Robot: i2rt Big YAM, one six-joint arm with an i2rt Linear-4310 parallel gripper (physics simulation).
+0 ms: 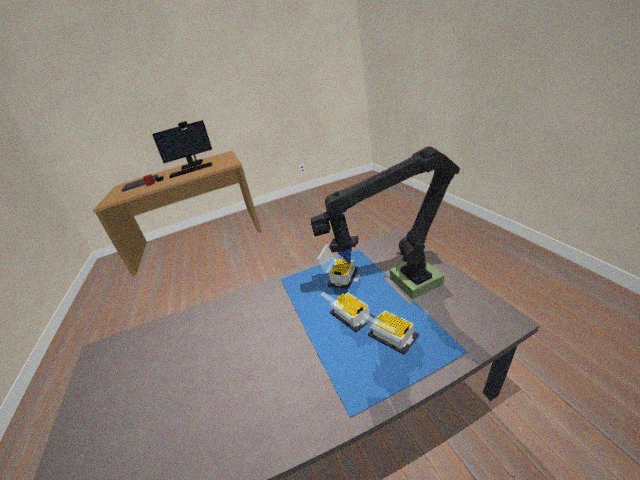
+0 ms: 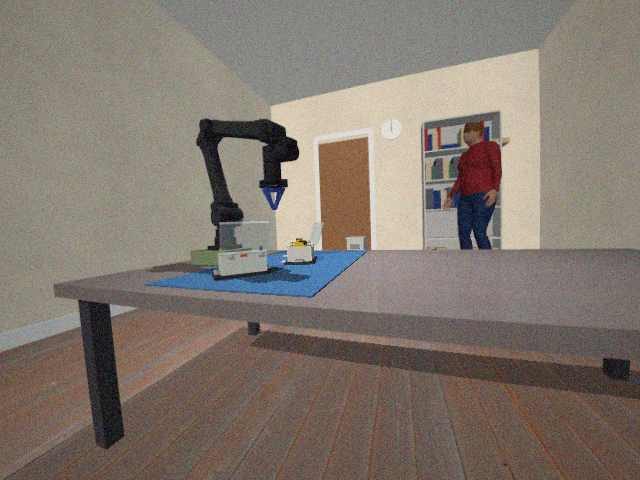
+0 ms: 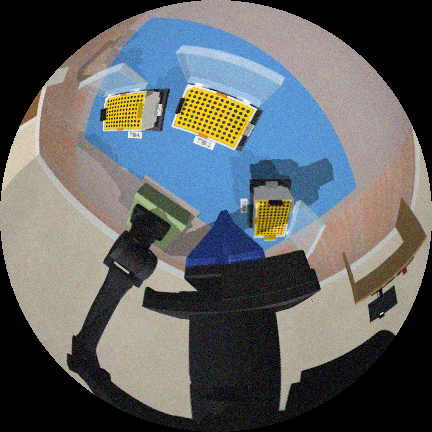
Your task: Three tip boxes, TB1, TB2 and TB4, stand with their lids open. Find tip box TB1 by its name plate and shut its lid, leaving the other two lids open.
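Seen in the pictures: gripper, fingertip midpoint: (image 1: 349, 262) (image 2: 274, 209) (image 3: 224, 214); arm's base at its link origin: (image 1: 415, 274) (image 3: 149, 221).
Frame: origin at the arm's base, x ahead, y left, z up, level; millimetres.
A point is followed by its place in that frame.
Observation:
Three white tip boxes with yellow racks stand with clear lids open. The left box (image 3: 125, 111) (image 1: 391, 333) @(x 311, y 262, z 76 mm) has a plate reading TB4. The middle box (image 3: 215, 117) @(x 331, y 2, z 7 mm) (image 1: 351, 310) @(x 341, y 38, z 7 mm) (image 2: 300, 252) has a TB plate (image 3: 204, 143) @(x 265, y -10, z -48 mm) whose digit is blurred. The right box (image 3: 271, 217) @(x 248, y -227, z 7 mm) (image 1: 341, 273) @(x 267, y -192, z 7 mm) (image 2: 241, 262) has a side plate (image 3: 244, 205) @(x 200, y -186, z -48 mm) too small to read, so I cannot tell which box is TB1. The right box's lid (image 3: 307, 225) @(x 312, y -269, z 53 mm) (image 2: 245, 235) @(x 301, y -288, z 61 mm) stands up. My blue gripper (image 3: 224, 214) @(x 273, y -74, z 139 mm) (image 1: 348, 262) @(x 273, y -74, z 139 mm) (image 2: 274, 207) @(x 273, y -74, z 139 mm) is shut, empty, above and beside the right box.
The boxes stand on a blue mat (image 1: 330, 372) @(x 520, y 205, z -50 mm) (image 2: 180, 281) @(x 140, y -347, z -50 mm) on a grey table (image 1: 170, 387) @(x 1076, y -20, z -53 mm) (image 2: 465, 284) @(x 799, y -265, z -53 mm). The arm's green base block (image 1: 413, 289) @(x 68, y 68, z -5 mm) (image 3: 165, 212) @(x 72, y -27, z 0 mm) is beside the mat. A desk (image 1: 170, 191) with a monitor stands beyond the table, and a person (image 2: 478, 170) stands by shelves.

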